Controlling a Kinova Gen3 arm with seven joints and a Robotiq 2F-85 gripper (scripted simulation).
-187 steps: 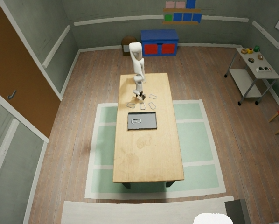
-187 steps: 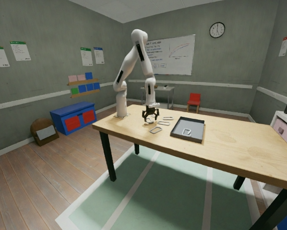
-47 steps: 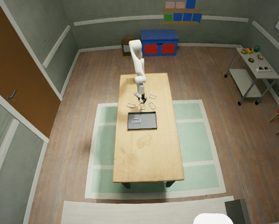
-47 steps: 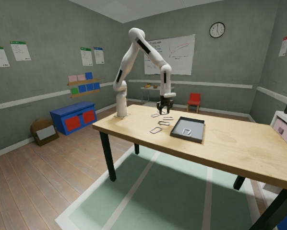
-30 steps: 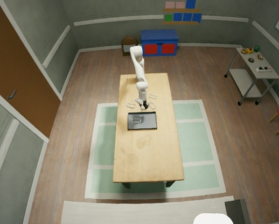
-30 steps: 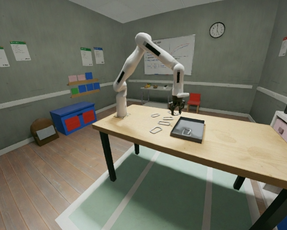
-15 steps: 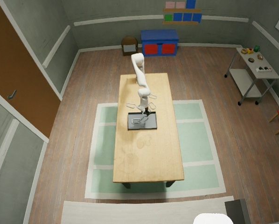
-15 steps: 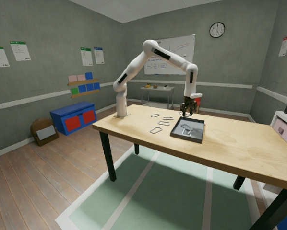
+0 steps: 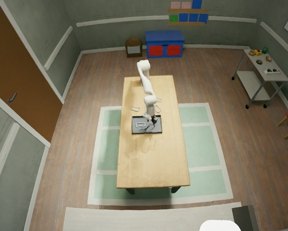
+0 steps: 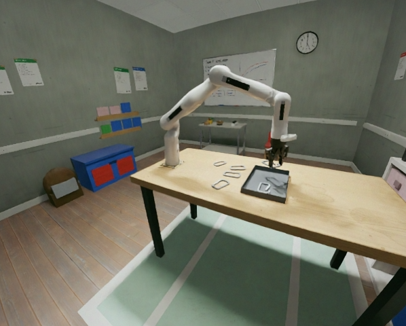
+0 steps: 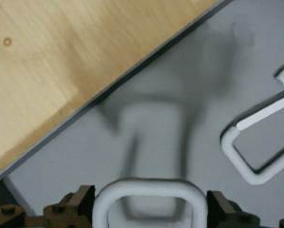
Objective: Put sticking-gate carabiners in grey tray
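Right now the grey tray is 30 mm behind my hand, 40 mm to the right of it and 90 mm below it.
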